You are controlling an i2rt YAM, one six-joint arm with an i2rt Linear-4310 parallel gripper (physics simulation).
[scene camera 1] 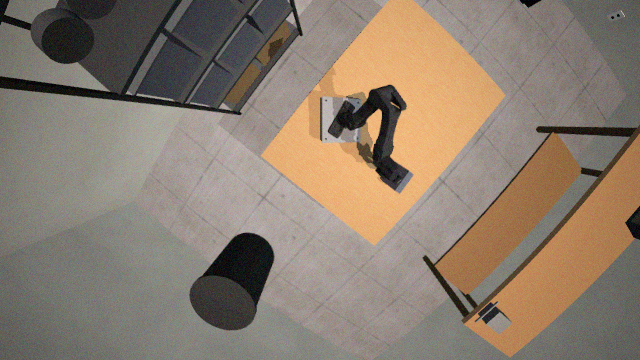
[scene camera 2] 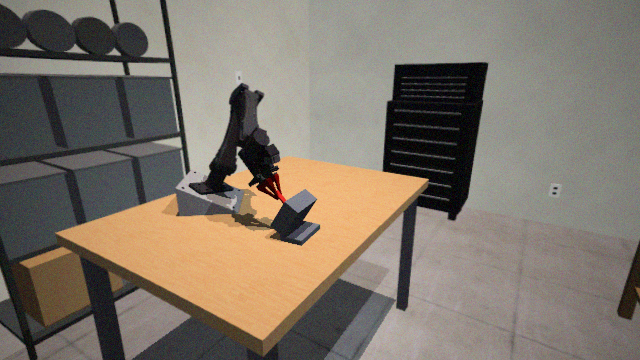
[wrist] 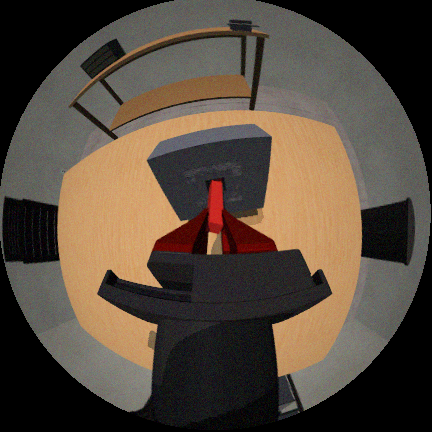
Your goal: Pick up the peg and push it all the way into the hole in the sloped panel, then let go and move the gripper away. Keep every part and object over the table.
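Seen in the pictures: gripper, fingertip midpoint: [scene camera 2: 279, 198] [wrist: 214, 213]; arm's base, origin of the base link: [scene camera 1: 341, 119] [scene camera 2: 211, 188].
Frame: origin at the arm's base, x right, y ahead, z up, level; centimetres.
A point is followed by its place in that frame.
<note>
The bright red peg [wrist: 215, 200] @(x 6.9, y 39.0, z 5.7 cm) [scene camera 2: 282, 197] @(x 6.8, y 39.2, z 5.6 cm) is a slim bar between the dark red fingertips. My gripper [wrist: 214, 213] @(x 6.5, y 37.9, z 4.9 cm) [scene camera 2: 278, 189] @(x 6.5, y 37.9, z 4.9 cm) is shut on the peg's near part. The peg's far end points at the sloped panel and overlaps its dark square hole [wrist: 222, 183] @(x 7.5, y 41.4, z 3.4 cm) in the wrist view. Most of its length shows outside; how deep the tip sits is not clear. The grey sloped panel [wrist: 185, 175] @(x 3.9, y 42.5, z 4.8 cm) [scene camera 2: 294, 212] @(x 13.2, y 47.9, z 4.5 cm) [scene camera 1: 406, 183] @(x 6.5, y 48.1, z 5.1 cm) leans over its flat foot plate [scene camera 2: 306, 233] @(x 8.1, y 49.0, z -4.6 cm) on the table. The hole's face is turned away in scene camera 2.
The wooden table [scene camera 1: 440, 90] @(x -48.2, y 35.9, z -6.3 cm) [scene camera 2: 200, 270] @(x 37.1, y 33.0, z -6.3 cm) [wrist: 100, 225] @(x -26.4, y 39.8, z -6.2 cm) carries the arm's pale base plate [scene camera 1: 327, 107] @(x -0.5, y -9.3, z 3.7 cm) [scene camera 2: 192, 204] @(x 12.9, y 3.3, z -1.7 cm). The panel stands near one long table edge. A shelf rack [scene camera 2: 178, 110], a dark tool cabinet [scene camera 2: 435, 135] and a workbench [scene camera 1: 560, 255] stand off the table.
</note>
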